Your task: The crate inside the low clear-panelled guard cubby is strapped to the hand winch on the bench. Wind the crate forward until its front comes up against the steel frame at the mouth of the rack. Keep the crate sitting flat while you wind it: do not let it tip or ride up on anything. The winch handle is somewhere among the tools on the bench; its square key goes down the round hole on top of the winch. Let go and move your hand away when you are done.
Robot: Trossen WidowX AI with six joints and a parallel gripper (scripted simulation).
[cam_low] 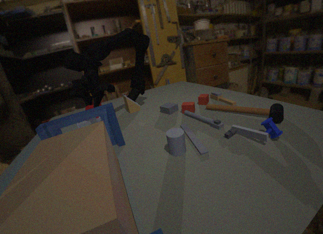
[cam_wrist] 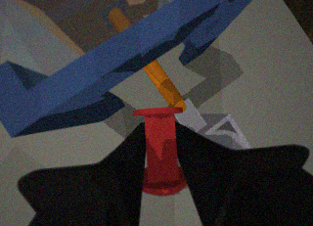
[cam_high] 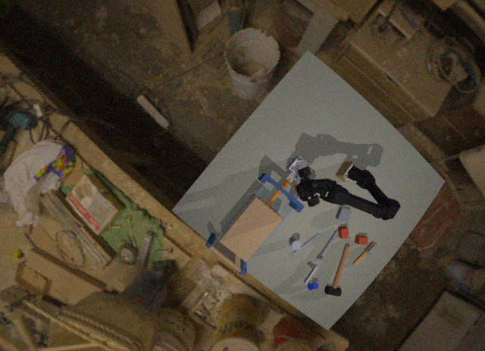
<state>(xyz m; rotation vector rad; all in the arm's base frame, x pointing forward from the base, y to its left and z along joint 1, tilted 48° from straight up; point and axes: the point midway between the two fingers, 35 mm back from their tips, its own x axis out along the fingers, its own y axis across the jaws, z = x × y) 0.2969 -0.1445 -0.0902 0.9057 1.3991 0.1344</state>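
The red-knobbed handle lies 40 mm behind my gripper tip, 20 mm to the right of it and 30 mm below it. The rest, counted from my gripper tip: grey winch (110 mm behind, 70 mm to the right, 100 mm below); blue steel frame (70 mm ahead, 40 mm to the right, 30 mm below); red knob (10 mm behind, 10 mm to the left).
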